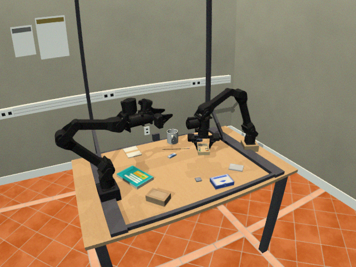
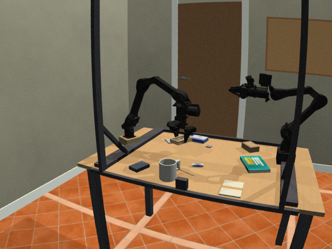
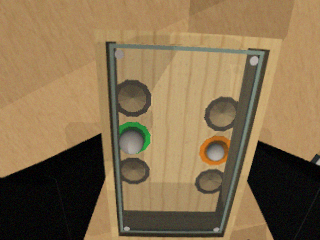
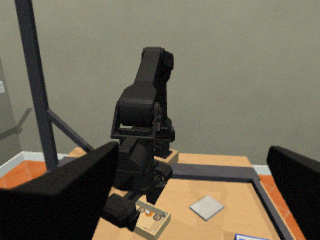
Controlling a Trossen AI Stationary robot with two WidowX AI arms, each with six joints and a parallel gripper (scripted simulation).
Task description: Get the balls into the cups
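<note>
Now: the covered wooden puzzle 30 mm below my left hand. Round my left hand: notepad 340 mm to the right, 330 mm behind, 110 mm below; then grey square 150 mm ahead, 140 mm to the right, 110 mm below.
</note>
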